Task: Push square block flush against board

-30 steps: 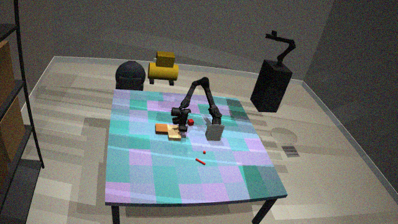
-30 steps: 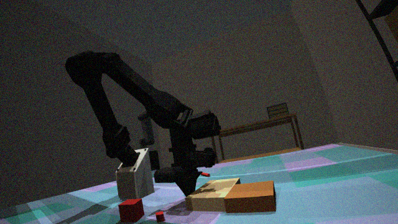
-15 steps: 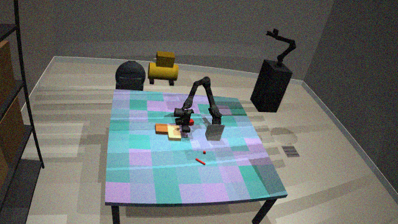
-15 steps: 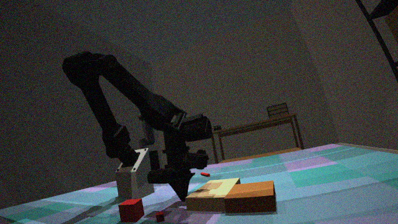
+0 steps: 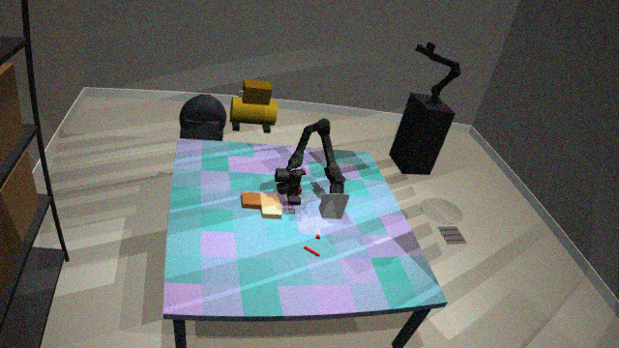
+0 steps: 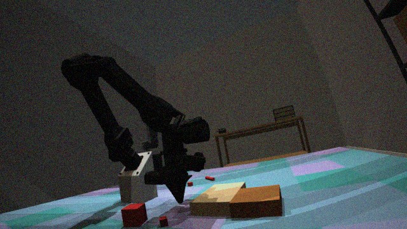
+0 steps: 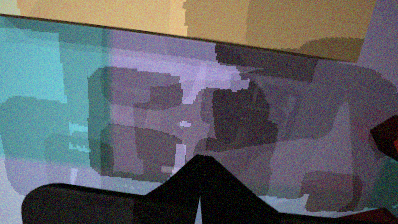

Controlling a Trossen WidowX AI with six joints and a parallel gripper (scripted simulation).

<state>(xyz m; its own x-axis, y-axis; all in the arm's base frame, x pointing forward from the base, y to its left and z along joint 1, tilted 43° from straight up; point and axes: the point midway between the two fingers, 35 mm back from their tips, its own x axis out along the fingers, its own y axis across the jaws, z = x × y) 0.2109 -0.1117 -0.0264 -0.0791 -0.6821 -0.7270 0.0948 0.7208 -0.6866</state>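
Right now the board is 11 cm ahead of my gripper tip and 2 cm to the left of it. Also, from my gripper tip: square block 20 cm ahead, 2 cm to the right; red stick 34 cm to the left, 3 cm behind.
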